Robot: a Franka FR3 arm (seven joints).
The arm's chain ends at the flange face. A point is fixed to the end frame.
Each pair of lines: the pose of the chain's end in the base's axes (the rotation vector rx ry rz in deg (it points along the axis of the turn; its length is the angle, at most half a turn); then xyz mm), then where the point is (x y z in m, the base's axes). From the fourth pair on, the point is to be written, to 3 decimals.
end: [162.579 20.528 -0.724 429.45 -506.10 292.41]
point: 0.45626 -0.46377 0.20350
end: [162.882 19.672 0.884 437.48 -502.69 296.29]
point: 0.46640 -0.46006 0.20819
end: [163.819 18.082 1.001 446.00 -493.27 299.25]
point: 0.47600 -0.45003 0.21181
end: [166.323 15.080 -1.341 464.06 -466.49 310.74]
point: 0.494 -0.421 0.224
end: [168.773 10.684 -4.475 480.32 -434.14 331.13]
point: 0.510 -0.388 0.245
